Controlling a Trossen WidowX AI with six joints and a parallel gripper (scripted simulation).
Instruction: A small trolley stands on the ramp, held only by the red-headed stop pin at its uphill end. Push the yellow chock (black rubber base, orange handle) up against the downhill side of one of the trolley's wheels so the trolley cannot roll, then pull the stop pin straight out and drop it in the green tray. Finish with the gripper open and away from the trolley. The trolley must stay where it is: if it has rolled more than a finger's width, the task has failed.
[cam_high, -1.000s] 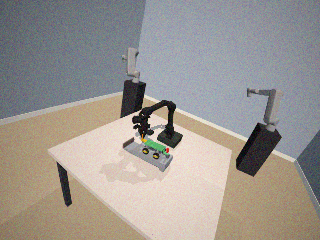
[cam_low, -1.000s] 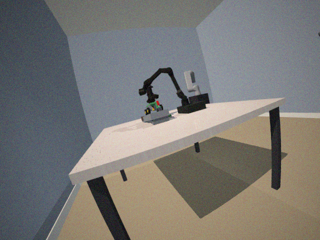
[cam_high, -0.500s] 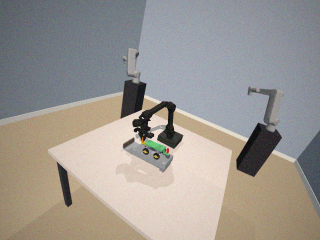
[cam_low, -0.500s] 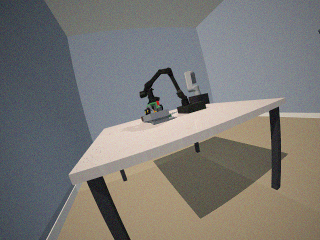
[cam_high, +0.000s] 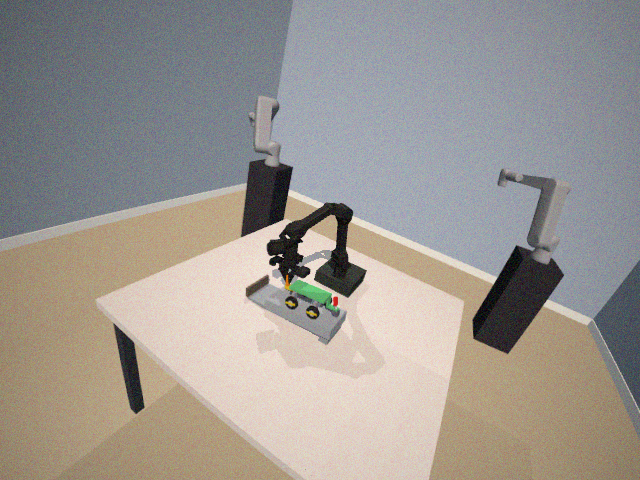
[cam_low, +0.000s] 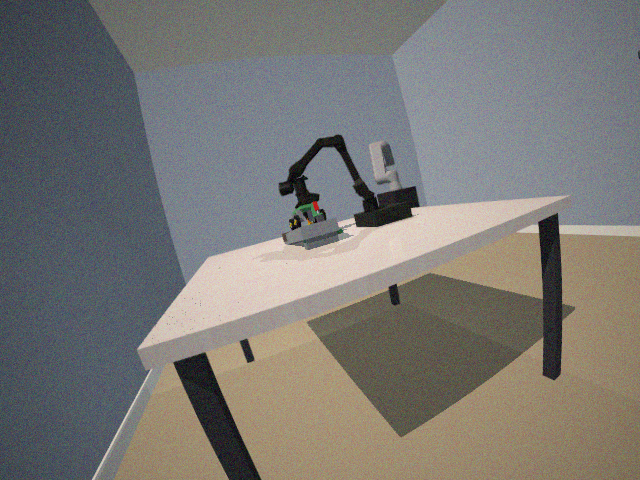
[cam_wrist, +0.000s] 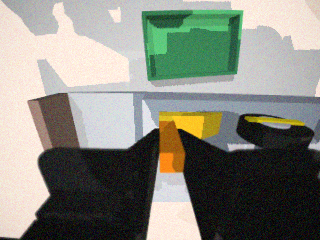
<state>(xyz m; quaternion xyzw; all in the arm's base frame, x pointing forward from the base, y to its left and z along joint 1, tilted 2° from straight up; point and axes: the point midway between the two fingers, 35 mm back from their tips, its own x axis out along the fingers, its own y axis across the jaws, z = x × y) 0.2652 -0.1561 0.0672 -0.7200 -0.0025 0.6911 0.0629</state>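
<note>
My gripper tip is 2 cm to the right of the yellow chock and 1 cm above it. Round my gripper tip: red-headed stop pin (6 cm ahead, 25 cm to the left, 4 cm above); brown end wall (4 cm ahead, 13 cm to the right, 6 cm below); green trolley (7 cm ahead, 14 cm to the left, 2 cm above).
</note>
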